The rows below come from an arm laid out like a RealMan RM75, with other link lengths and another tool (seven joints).
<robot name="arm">
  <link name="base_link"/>
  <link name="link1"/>
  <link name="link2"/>
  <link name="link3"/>
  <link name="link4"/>
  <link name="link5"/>
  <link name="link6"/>
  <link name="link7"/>
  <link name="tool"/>
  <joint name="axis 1" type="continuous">
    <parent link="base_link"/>
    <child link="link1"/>
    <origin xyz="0 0 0.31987" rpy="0 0 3.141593"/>
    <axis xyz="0 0 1"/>
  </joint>
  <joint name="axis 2" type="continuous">
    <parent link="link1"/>
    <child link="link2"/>
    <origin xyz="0 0 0" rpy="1.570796 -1.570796 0"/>
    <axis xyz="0 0 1"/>
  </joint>
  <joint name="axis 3" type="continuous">
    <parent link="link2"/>
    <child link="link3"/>
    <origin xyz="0.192 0 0" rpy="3.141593 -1.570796 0"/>
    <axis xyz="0 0 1"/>
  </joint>
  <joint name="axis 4" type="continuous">
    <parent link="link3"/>
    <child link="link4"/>
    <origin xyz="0 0 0" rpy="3.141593 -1.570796 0"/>
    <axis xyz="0 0 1"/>
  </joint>
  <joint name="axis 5" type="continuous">
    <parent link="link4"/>
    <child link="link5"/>
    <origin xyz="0.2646 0 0" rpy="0 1.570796 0"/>
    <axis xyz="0 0 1"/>
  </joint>
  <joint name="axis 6" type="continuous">
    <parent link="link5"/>
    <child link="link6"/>
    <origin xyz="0 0 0" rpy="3.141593 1.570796 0"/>
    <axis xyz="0 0 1"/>
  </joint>
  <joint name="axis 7" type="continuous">
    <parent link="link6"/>
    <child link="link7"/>
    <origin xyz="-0.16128 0 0" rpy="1.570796 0 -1.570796"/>
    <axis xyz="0 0 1"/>
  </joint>
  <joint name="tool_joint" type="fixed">
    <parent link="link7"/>
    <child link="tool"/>
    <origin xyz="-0.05 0.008 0.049" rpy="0.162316 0 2.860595"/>
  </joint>
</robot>
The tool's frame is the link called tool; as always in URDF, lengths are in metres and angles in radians. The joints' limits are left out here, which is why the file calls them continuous.
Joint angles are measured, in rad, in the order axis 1, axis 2, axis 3, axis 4, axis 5, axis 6, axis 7. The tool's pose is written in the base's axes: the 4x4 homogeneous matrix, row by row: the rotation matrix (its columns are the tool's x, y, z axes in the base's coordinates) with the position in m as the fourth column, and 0 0 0 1 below. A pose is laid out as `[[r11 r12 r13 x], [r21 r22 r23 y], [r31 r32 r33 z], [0 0 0 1]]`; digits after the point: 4 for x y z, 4 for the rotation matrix.
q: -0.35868 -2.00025 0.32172 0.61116 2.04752 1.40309 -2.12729
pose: [[0.3495 -0.8936 0.2816 -0.3473], [-0.6527 -0.0167 0.7574 0.3194], [-0.6721 -0.4485 -0.5891 0.1072], [0 0 0 1]]
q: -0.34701 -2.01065 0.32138 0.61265 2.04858 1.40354 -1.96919
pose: [[0.2126 -0.9345 0.2853 -0.3569], [-0.6668 0.0747 0.7415 0.3144], [-0.7143 -0.3479 -0.6073 0.1013], [0 0 0 1]]
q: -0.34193 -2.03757 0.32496 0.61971 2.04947 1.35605 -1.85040
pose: [[0.1135 -0.9597 0.2571 -0.3677], [-0.6557 0.1220 0.7451 0.3160], [-0.7464 -0.2532 -0.6154 0.0918], [0 0 0 1]]
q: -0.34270 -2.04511 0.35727 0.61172 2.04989 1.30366 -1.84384
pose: [[0.1037 -0.9692 0.2234 -0.3732], [-0.6614 0.1006 0.7433 0.3183], [-0.7428 -0.2248 -0.6306 0.0833], [0 0 0 1]]
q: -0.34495 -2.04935 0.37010 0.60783 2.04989 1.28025 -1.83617
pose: [[0.0947 -0.9731 0.2102 -0.3752], [-0.6635 0.0958 0.7420 0.3199], [-0.7422 -0.2097 -0.6365 0.0793], [0 0 0 1]]
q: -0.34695 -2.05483 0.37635 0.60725 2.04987 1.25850 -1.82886
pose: [[0.0876 -0.9765 0.1971 -0.3773], [-0.6612 0.0910 0.7447 0.3218], [-0.7451 -0.1955 -0.6376 0.0767], [0 0 0 1]]
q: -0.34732 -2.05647 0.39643 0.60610 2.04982 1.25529 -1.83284
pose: [[0.0827 -0.9765 0.1988 -0.3756], [-0.6738 0.0922 0.7332 0.3213], [-0.7343 -0.1946 -0.6503 0.0727], [0 0 0 1]]
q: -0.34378 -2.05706 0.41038 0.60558 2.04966 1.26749 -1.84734
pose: [[0.0927 -0.9735 0.2093 -0.3725], [-0.6869 0.0896 0.7212 0.3184], [-0.7208 -0.2106 -0.6604 0.0695], [0 0 0 1]]
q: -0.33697 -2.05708 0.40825 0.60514 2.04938 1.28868 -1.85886
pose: [[0.1098 -0.9687 0.2227 -0.3703], [-0.6927 0.0861 0.7161 0.3140], [-0.7128 -0.2329 -0.6616 0.0688], [0 0 0 1]]
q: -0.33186 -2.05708 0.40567 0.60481 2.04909 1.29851 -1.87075
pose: [[0.1265 -0.9656 0.2272 -0.3696], [-0.6938 0.0776 0.7160 0.3113], [-0.7090 -0.2482 -0.6601 0.0687], [0 0 0 1]]
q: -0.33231 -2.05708 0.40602 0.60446 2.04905 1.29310 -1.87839
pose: [[0.1341 -0.9656 0.2228 -0.3700], [-0.6917 0.0699 0.7188 0.3119], [-0.7097 -0.2505 -0.6585 0.0688], [0 0 0 1]]
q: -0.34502 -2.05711 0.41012 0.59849 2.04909 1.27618 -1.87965
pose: [[0.1298 -0.9670 0.2194 -0.3686], [-0.6910 0.0705 0.7194 0.3170], [-0.7111 -0.2450 -0.6590 0.0672], [0 0 0 1]]
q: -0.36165 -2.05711 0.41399 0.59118 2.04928 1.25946 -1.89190
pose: [[0.1347 -0.9664 0.2189 -0.3652], [-0.6907 0.0668 0.7201 0.3233], [-0.7105 -0.2482 -0.6585 0.0652], [0 0 0 1]]
